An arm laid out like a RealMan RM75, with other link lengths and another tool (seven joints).
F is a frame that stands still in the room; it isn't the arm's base.
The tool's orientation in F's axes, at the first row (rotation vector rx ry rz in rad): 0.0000 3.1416 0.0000
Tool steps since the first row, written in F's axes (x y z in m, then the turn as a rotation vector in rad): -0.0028 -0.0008 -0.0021 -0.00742 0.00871 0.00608; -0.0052 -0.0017 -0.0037 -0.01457 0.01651 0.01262; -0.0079 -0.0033 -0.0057 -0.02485 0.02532 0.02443; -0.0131 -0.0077 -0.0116 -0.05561 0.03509 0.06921; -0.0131 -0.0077 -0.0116 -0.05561 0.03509 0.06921; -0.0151 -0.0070 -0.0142 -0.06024 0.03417 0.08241; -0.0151 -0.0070 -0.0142 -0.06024 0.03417 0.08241; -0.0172 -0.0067 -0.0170 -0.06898 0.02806 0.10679; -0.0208 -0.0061 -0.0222 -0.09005 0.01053 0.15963
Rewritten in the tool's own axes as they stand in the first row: 0.0028 -0.0008 0.0021 0.00742 0.00871 -0.00608; 0.0052 -0.0017 0.0037 0.01457 0.01651 -0.01262; 0.0079 -0.0033 0.0057 0.02485 0.02532 -0.02443; 0.0131 -0.0077 0.0116 0.05561 0.03509 -0.06921; 0.0131 -0.0077 0.0116 0.05561 0.03509 -0.06921; 0.0151 -0.0070 0.0142 0.06024 0.03417 -0.08241; 0.0151 -0.0070 0.0142 0.06024 0.03417 -0.08241; 0.0172 -0.0067 0.0170 0.06898 0.02806 -0.10679; 0.0208 -0.0061 0.0222 0.09005 0.01053 -0.15963
